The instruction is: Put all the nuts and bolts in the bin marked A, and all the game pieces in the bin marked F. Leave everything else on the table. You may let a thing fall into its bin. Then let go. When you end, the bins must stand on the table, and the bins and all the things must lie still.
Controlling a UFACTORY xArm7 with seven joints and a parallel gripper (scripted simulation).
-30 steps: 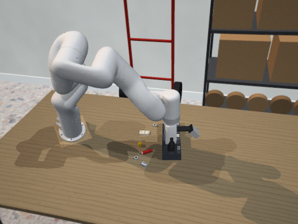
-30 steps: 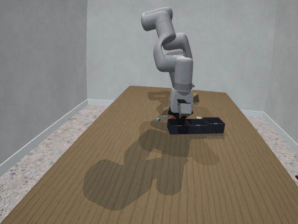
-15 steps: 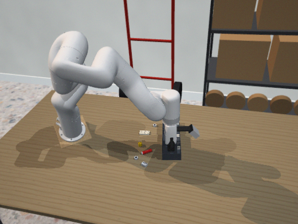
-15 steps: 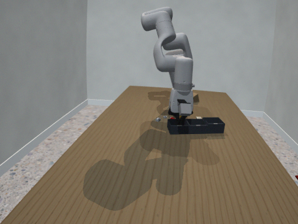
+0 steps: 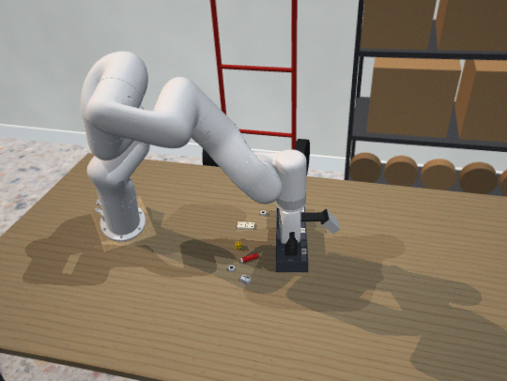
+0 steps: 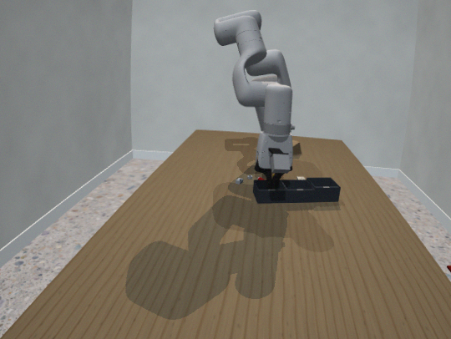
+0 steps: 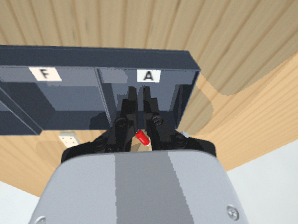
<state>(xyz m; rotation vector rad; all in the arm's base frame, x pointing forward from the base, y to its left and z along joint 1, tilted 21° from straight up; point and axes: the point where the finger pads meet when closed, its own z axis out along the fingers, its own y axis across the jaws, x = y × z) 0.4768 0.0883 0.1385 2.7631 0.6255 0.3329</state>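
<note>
My gripper is now 2 cm past the dark bin, 7 cm to the right of it and 2 cm above it. The rest, counted from my hand: metal piece (8 cm behind, 12 cm to the right, 3 cm below); yellow die (15 cm behind, 1 cm to the right, 3 cm below); red cylinder (10 cm behind, 4 cm to the right, 4 cm below).
</note>
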